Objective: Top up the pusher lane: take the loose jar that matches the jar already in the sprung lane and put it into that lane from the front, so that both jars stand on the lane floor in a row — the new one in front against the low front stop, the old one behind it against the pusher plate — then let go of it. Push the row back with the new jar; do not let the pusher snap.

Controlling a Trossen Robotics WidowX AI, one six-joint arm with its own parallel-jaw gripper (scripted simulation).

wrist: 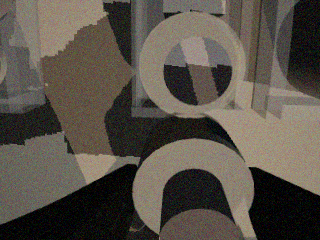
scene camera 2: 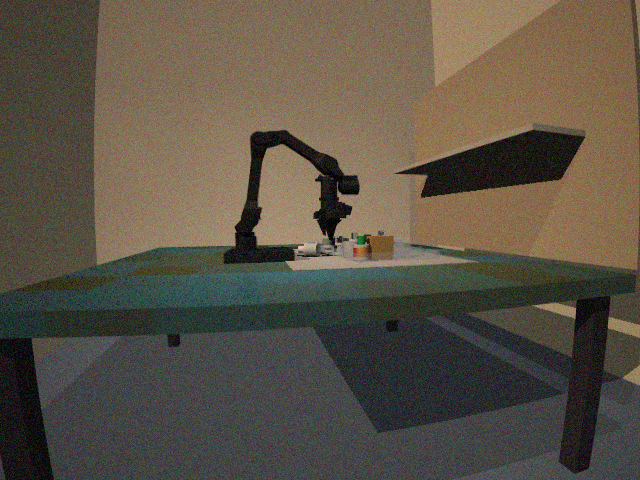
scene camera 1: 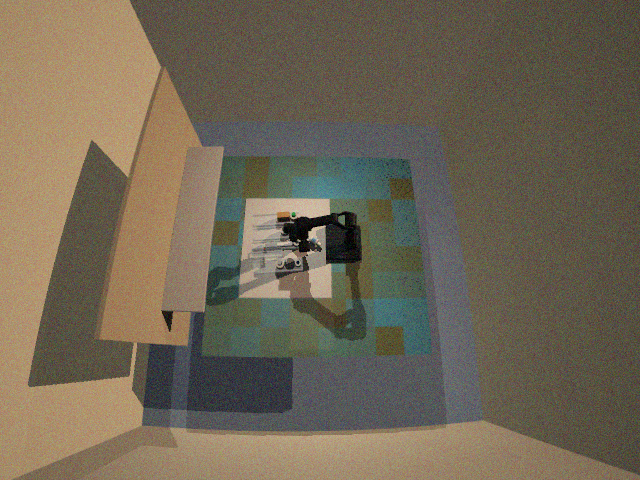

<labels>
The same spot on a white mat: (wrist: 85, 129) is (scene camera 1: 304, 253).
</labels>
